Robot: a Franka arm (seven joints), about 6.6 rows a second.
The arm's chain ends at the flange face. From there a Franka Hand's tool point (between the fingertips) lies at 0.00 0.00 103.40 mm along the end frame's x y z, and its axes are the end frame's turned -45 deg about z.
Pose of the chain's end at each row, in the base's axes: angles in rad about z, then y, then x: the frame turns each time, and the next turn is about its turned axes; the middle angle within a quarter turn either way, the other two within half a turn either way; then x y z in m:
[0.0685, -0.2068, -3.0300, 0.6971, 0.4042, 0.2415]
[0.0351, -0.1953, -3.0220, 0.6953, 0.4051, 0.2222]
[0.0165, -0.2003, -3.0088, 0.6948, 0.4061, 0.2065]
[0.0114, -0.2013, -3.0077, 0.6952, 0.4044, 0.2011]
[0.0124, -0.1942, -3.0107, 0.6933, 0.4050, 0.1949]
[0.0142, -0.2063, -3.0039, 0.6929, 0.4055, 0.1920]
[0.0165, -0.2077, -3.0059, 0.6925, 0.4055, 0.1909]
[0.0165, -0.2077, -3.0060, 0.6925, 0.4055, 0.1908]
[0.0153, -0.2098, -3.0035, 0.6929, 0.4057, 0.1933]
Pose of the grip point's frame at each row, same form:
[0.8734, -0.2241, 3.0717, 0.7174, 0.4171, 0.1409]
[0.8384, -0.2218, 3.0857, 0.7148, 0.4181, 0.1215]
[0.8212, -0.2346, 3.0913, 0.7150, 0.4201, 0.1061]
[0.8163, -0.2361, 3.0913, 0.7155, 0.4184, 0.1007]
[0.8160, -0.2290, 3.0944, 0.7129, 0.4187, 0.0943]
[0.8201, -0.2422, 3.0902, 0.7137, 0.4200, 0.0918]
[0.8226, -0.2418, 3.0878, 0.7134, 0.4198, 0.0907]
[0.8226, -0.2417, 3.0877, 0.7134, 0.4198, 0.0906]
[0.8219, -0.2449, 3.0879, 0.7140, 0.4203, 0.0931]

